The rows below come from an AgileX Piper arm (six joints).
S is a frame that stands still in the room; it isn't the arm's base.
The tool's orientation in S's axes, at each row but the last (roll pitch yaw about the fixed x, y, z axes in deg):
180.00 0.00 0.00
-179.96 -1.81 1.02
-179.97 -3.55 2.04
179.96 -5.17 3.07
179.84 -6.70 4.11
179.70 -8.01 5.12
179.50 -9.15 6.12
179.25 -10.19 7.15
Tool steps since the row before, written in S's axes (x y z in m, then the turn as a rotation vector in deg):
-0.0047 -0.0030 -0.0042 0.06 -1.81 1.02
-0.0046 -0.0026 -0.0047 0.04 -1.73 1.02
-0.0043 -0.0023 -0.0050 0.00 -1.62 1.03
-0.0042 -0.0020 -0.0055 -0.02 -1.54 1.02
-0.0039 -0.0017 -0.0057 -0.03 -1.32 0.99
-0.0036 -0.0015 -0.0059 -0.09 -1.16 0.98
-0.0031 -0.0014 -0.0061 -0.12 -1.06 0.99
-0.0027 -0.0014 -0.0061 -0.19 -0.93 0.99
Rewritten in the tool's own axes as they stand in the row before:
-0.0047 0.0030 0.0042 0.06 1.81 -1.02
-0.0048 0.0025 0.0045 0.04 1.73 -1.02
-0.0047 0.0021 0.0047 0.01 1.62 -1.03
-0.0048 0.0018 0.0051 -0.01 1.54 -1.02
-0.0046 0.0014 0.0052 -0.01 1.32 -0.99
-0.0045 0.0011 0.0053 -0.05 1.15 -0.99
-0.0042 0.0010 0.0055 -0.07 1.05 -1.01
-0.0039 0.0010 0.0055 -0.12 0.91 -1.02

